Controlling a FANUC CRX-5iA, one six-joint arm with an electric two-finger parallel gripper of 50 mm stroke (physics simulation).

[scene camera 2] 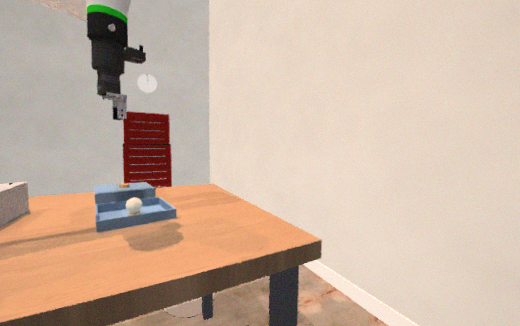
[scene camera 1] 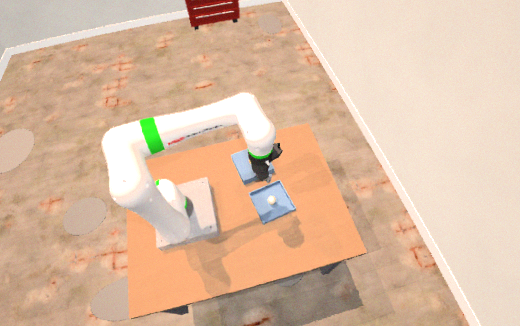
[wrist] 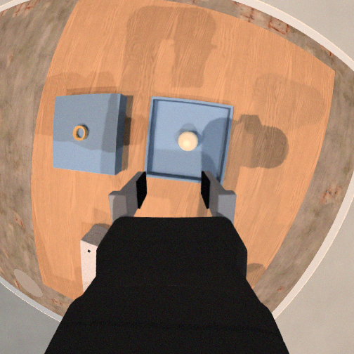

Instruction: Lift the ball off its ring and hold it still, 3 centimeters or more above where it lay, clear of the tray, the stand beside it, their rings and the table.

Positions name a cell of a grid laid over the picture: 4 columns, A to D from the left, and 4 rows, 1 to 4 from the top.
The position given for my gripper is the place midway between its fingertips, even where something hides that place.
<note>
In view: my gripper (scene camera 2: A2).
My gripper shows as well in the wrist view (wrist: B3).
</note>
